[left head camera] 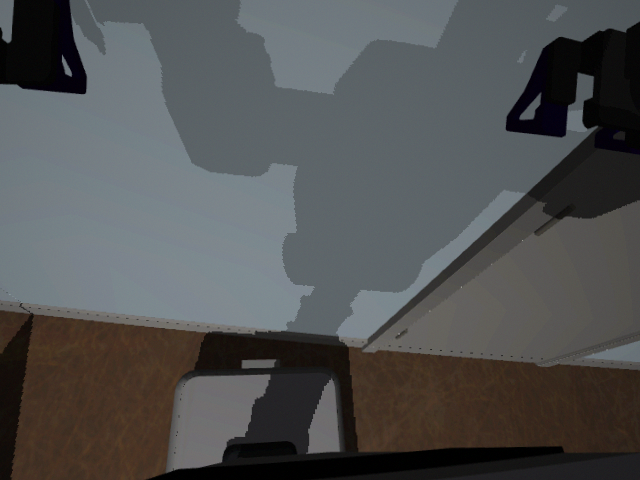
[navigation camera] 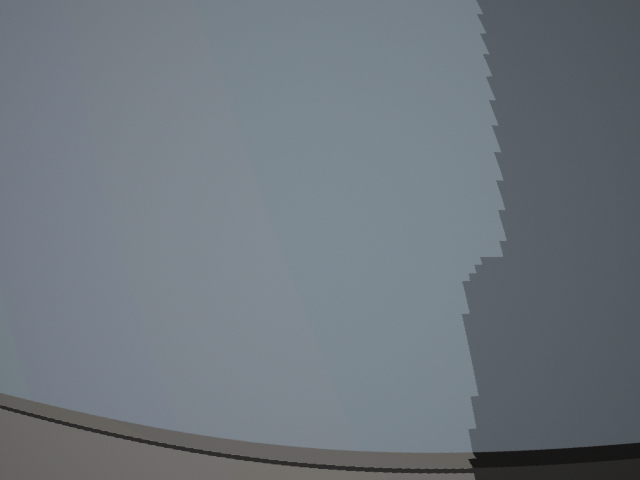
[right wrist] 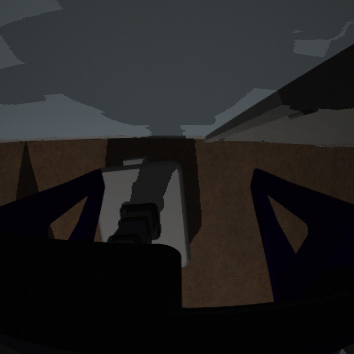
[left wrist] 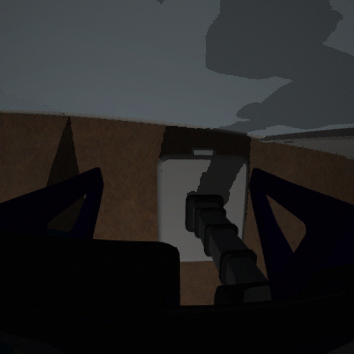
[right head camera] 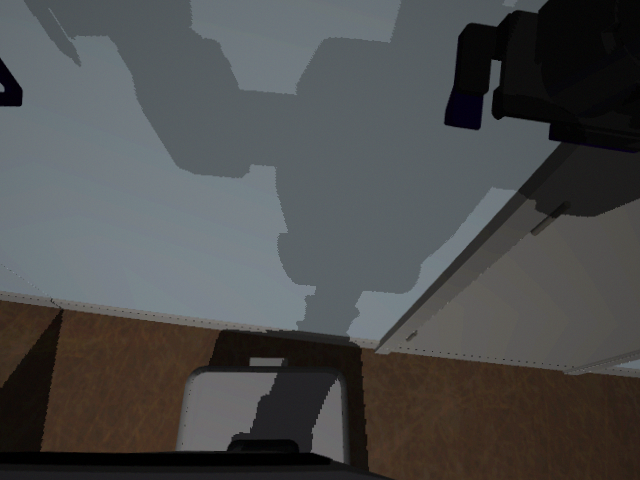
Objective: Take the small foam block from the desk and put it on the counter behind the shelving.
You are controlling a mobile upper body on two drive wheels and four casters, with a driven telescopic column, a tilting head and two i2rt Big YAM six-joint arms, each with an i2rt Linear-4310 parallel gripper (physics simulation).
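Places are measured from the left arm's base along level axes (x ahead, y left, z up), in metres.
Pixels of known places: left gripper, fingertip midpoint: point(left head camera: 15, 82) point(left wrist: 175, 175); right gripper, fingertip midpoint: point(left head camera: 552, 132) point(right wrist: 177, 177) point(right head camera: 499, 125).
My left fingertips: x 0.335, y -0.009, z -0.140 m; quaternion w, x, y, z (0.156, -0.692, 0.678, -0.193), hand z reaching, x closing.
Note:
Behind a point stands the place of what it marks.
The foam block, the desk, the counter and the shelving do not show in these views. My left gripper point(left wrist: 175, 175) {x 0.335, y -0.009, z -0.140 m} is open with nothing between its fingers; part of it shows at the top left of the left head camera view. My right gripper point(right wrist: 177, 177) {x 0.338, y -0.461, z -0.136 m} is open with nothing between its fingers; in the left head camera view it hangs at the upper right, near the top of a light door panel. Both grippers hang in the air above the robot's own base.
A blue-grey wall point(left head camera: 129, 248) {x 0.535, y 0.112, z -0.764 m} point(right head camera: 129, 248) {x 0.537, y 0.133, z -0.772 m} point(navigation camera: 310, 206) {x 0.498, y -0.219, z -1.158 m} stands close in front, with the robot's shadow on it. A pale door panel point(left head camera: 516, 289) {x 0.409, y -0.861, z -0.692 m} point(right head camera: 527, 294) {x 0.407, y -0.874, z -0.703 m} is at the right. The brown floor point(left head camera: 103, 392) {x 0.291, y 0.327, z -1.410 m} surrounds the white robot base point(left head camera: 211, 408) {x 0.204, y -0.078, z -1.150 m} point(left wrist: 175, 210) {x 0.012, y -0.067, z -1.149 m}.

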